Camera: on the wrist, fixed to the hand. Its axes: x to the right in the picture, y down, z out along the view.
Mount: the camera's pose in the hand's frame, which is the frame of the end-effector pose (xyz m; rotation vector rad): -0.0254 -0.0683 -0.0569 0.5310 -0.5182 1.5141
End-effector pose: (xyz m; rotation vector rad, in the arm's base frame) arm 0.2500 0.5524 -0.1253 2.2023 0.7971 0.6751
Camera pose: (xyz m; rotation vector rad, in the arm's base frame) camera 0.1724 0.5980 -0.1463 -2.7338 1.1481 -0.4123
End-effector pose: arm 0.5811 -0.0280 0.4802 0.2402 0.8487 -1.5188
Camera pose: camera 0.5028 0.0211 0.4805 0.6484 -0.2584 -0.2581
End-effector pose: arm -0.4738 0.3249 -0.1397 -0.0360 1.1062 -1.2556
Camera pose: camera -0.5595 0.3483 -0.1141 0.7116 0.1073 -0.0678
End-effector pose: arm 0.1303 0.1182 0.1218 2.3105 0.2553 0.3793
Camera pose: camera 0.0822 0.1954 0.1051 -2.4406 1.8253 -0.3821
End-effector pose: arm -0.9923 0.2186 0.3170 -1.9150 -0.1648 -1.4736
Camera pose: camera -1.0803 0.2434 0.3310 -1.2616 0.5176 0.0911
